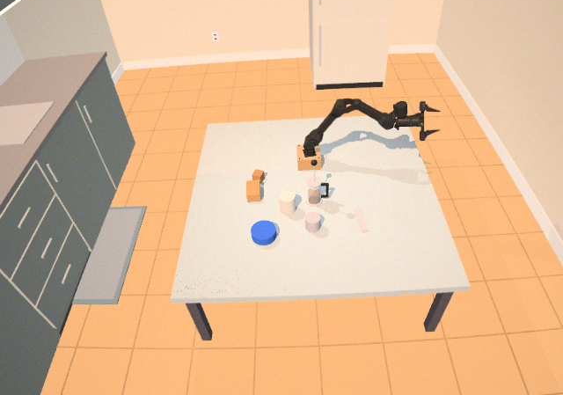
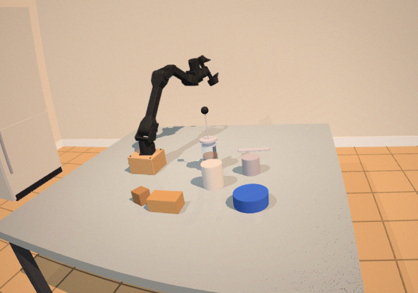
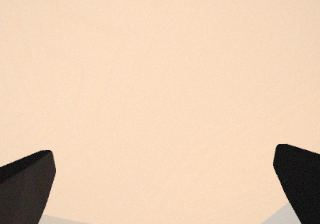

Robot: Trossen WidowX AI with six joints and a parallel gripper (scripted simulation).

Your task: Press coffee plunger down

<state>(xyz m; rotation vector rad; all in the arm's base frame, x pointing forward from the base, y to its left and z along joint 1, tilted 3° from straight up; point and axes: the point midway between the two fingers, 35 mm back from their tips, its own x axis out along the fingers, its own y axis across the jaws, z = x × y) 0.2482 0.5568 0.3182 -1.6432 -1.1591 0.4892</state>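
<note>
The coffee press is 2 cm ahead of my gripper tip, 62 cm to the right of it and 25 cm below it.
</note>
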